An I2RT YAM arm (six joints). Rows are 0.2 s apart.
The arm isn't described. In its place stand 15 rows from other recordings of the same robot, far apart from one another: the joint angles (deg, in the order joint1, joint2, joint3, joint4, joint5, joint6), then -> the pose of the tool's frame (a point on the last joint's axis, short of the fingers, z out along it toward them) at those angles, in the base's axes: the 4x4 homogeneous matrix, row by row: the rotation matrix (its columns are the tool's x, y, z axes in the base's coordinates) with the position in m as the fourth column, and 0 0 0 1 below.
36.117 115.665 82.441 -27.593 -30.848 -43.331 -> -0.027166 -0.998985 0.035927 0.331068; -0.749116 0.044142 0.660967 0.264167; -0.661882 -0.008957 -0.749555 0.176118; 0 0 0 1
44.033 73.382 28.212 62.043 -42.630 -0.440 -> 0.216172 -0.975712 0.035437 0.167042; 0.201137 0.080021 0.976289 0.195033; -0.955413 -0.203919 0.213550 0.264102; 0 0 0 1
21.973 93.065 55.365 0.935 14.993 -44.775 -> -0.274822 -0.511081 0.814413 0.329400; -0.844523 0.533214 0.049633 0.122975; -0.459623 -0.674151 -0.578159 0.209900; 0 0 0 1
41.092 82.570 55.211 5.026 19.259 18.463 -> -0.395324 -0.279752 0.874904 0.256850; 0.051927 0.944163 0.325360 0.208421; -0.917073 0.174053 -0.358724 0.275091; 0 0 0 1
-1.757 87.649 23.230 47.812 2.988 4.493 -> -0.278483 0.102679 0.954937 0.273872; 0.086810 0.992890 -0.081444 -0.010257; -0.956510 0.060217 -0.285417 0.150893; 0 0 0 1
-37.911 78.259 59.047 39.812 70.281 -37.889 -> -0.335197 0.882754 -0.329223 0.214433; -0.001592 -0.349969 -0.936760 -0.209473; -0.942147 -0.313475 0.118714 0.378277; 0 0 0 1
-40.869 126.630 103.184 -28.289 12.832 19.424 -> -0.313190 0.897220 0.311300 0.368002; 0.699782 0.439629 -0.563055 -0.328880; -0.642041 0.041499 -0.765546 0.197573; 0 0 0 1
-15.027 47.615 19.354 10.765 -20.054 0.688 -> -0.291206 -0.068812 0.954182 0.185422; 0.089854 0.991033 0.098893 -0.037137; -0.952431 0.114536 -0.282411 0.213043; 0 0 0 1
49.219 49.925 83.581 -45.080 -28.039 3.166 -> -0.182707 -0.960666 0.209140 0.068355; -0.137180 0.235549 0.962132 0.104864; -0.973550 0.147099 -0.174820 0.480357; 0 0 0 1
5.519 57.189 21.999 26.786 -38.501 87.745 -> -0.693447 0.118281 0.710733 0.209398; 0.718630 0.042365 0.694101 0.042498; 0.051989 0.992076 -0.114378 0.228341; 0 0 0 1
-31.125 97.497 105.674 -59.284 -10.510 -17.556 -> -0.758971 0.190115 0.622751 0.308843; 0.111840 0.980274 -0.162956 -0.178904; -0.641447 -0.054030 -0.765262 0.384642; 0 0 0 1
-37.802 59.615 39.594 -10.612 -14.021 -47.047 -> -0.589023 -0.001698 0.808114 0.187487; -0.441791 0.838008 -0.320254 -0.134524; -0.676662 -0.545655 -0.494356 0.258430; 0 0 0 1
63.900 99.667 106.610 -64.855 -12.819 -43.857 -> 0.373861 -0.927043 0.028633 0.150418; -0.772503 -0.294156 0.562771 0.324997; -0.513290 -0.232517 -0.826117 0.370824; 0 0 0 1
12.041 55.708 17.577 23.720 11.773 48.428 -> -0.169707 0.174823 0.969864 0.203422; 0.712661 0.701506 -0.001748 0.035964; -0.680671 0.690888 -0.243640 0.200440; 0 0 0 1
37.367 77.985 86.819 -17.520 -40.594 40.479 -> -0.722337 -0.661486 0.201656 0.222618; 0.068625 0.221599 0.972720 0.199148; -0.688128 0.716470 -0.114675 0.453373; 0 0 0 1
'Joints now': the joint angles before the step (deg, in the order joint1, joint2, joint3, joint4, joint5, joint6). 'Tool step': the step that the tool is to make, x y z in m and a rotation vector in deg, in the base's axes. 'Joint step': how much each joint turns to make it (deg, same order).
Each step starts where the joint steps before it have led.
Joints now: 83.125 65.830 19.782 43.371 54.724 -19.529
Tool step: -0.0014 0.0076 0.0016 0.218 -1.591 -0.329
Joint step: 0.674 3.003 0.818 4.790 1.040 -2.686
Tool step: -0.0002 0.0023 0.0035 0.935 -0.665 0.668
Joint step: 0.057 0.503 0.422 1.884 -0.619 -0.973
